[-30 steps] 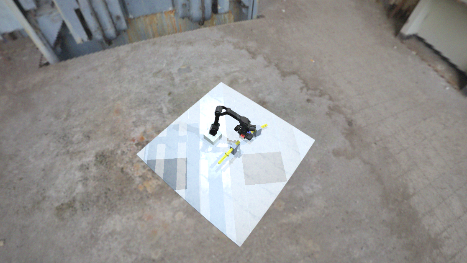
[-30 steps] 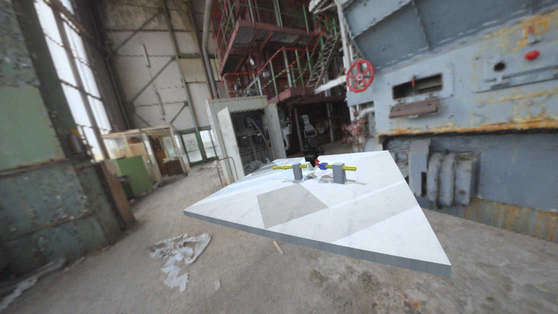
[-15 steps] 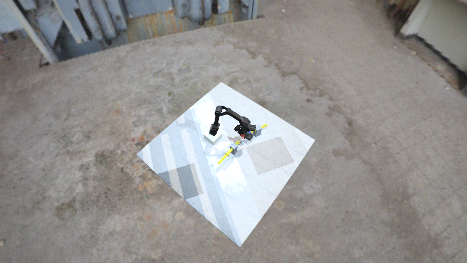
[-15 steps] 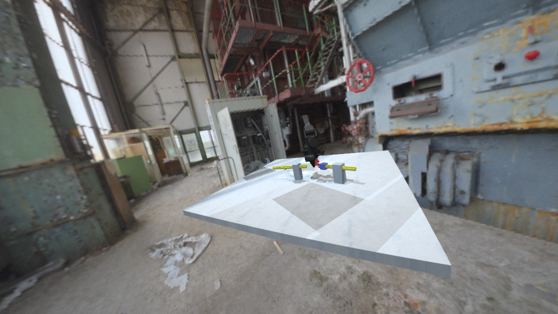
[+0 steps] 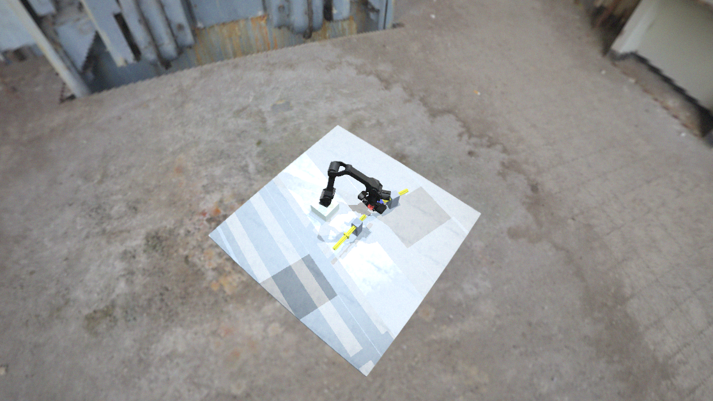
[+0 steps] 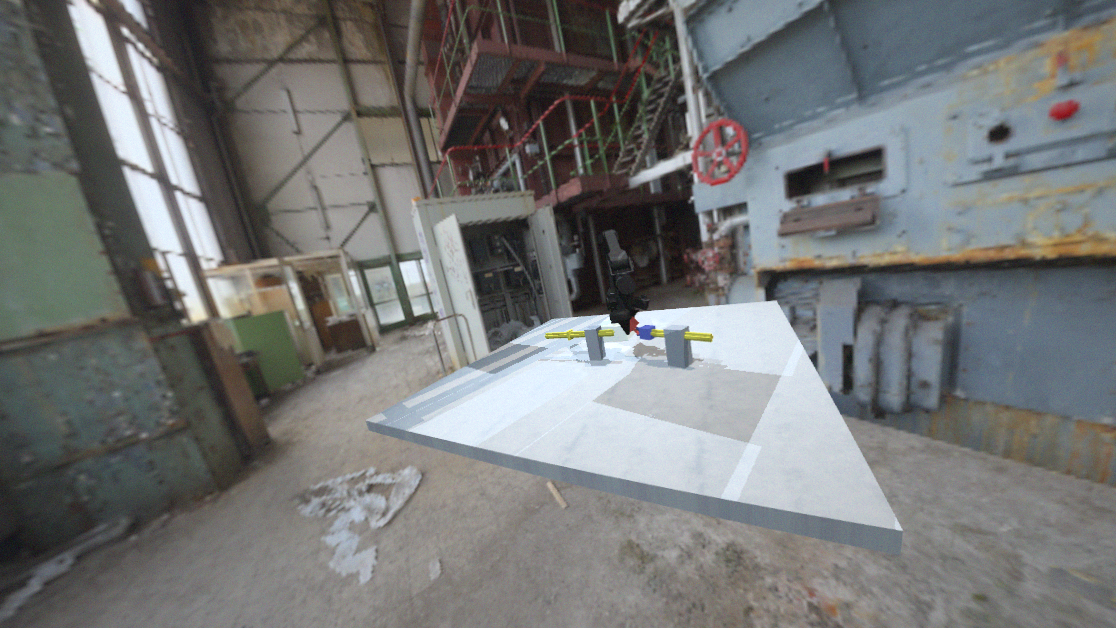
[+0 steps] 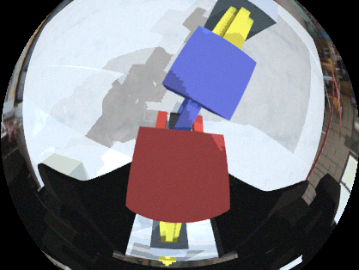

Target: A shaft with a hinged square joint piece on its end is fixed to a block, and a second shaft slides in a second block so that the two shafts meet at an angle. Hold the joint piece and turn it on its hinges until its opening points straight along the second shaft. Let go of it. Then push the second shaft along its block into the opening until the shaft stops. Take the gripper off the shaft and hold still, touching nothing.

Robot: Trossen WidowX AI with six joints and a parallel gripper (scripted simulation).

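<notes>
My gripper tip is 10 mm to the right of the red joint piece and 30 mm below it.
</notes>
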